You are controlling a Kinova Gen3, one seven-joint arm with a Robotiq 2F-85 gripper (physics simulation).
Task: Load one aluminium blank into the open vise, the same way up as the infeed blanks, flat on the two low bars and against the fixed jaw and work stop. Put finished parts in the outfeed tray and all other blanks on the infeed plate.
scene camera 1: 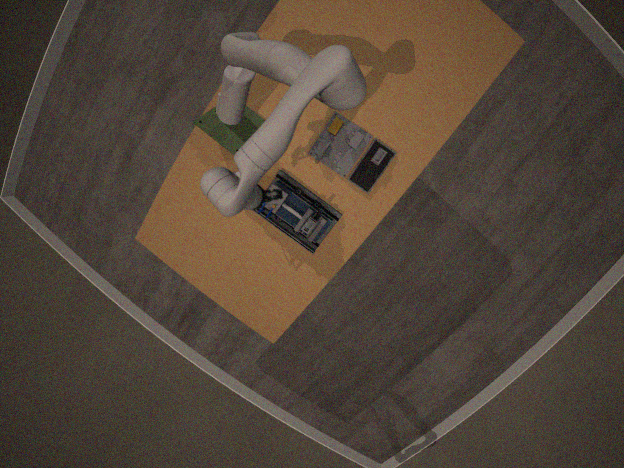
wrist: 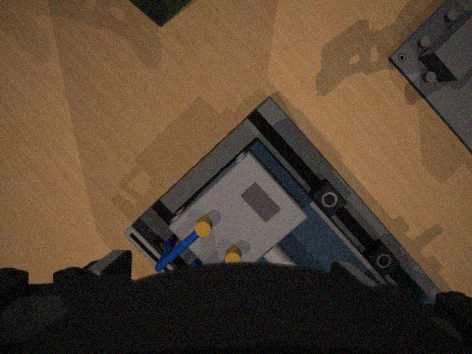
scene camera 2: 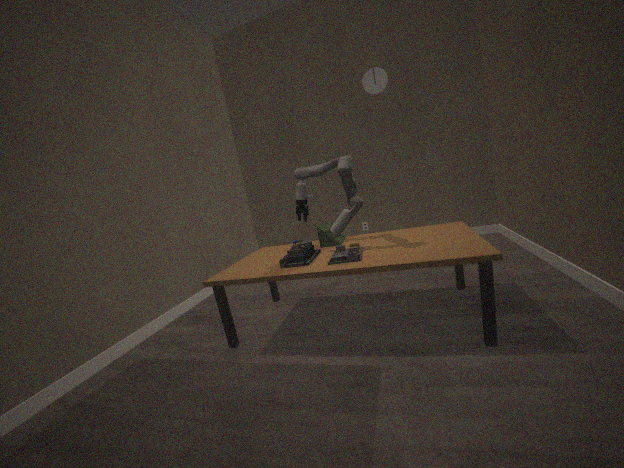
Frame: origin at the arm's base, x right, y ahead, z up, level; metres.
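Where they show: gripper, between the fingertips: (scene camera 2: 302, 221); arm's base, origin of its link: (scene camera 1: 230, 115) (scene camera 2: 334, 232).
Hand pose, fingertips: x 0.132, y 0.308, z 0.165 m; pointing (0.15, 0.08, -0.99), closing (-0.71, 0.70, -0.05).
Each offset is from my fingertips to the top centre of the thing. "*": to the spot under its first point. Level surfaces: height alone.
The vise @[dz -0.140, dx +0.016, dy +0.109 m] (scene camera 1: 319, 218) (scene camera 2: 300, 253) (wrist: 284, 140) stands mid-table. My gripper (scene camera 1: 270, 195) (scene camera 2: 302, 214) is open and empty, hanging well above the vise's handle end. In the wrist view a light grey block @[dz -0.143, dx +0.014, dy +0.014 m] (wrist: 224, 214) with a dark rectangular patch lies at that end, beside a blue handle @[* dz -0.130, dx +0.061, dy -0.004 m] (wrist: 176, 247) with yellow knobs; I cannot tell whether it is a blank or part of the vise. The grey infeed plate @[dz -0.231, dx -0.289, dy +0.083 m] (scene camera 1: 344, 162) (scene camera 2: 346, 253) carries grey blanks @[dz -0.195, dx -0.240, dy +0.037 m] (scene camera 1: 321, 146) @[dz -0.195, dx -0.337, dy +0.119 m] (scene camera 1: 357, 138) and a yellow piece @[dz -0.195, dx -0.330, dy +0.029 m] (scene camera 1: 335, 125). The black outfeed tray (scene camera 1: 366, 176) holds a grey part @[dz -0.198, dx -0.345, dy +0.223 m] (scene camera 1: 379, 155).
The arm's green base (scene camera 1: 222, 130) (scene camera 2: 326, 237) sits behind the vise; its dark corner (wrist: 161, 8) shows at the top of the wrist view. A corner of the infeed plate @[dz -0.231, dx -0.196, dy +0.012 m] (wrist: 404, 60) shows at the right. The wooden table @[dz -0.239 m] (scene camera 1: 217, 260) (scene camera 2: 431, 246) stretches beyond.
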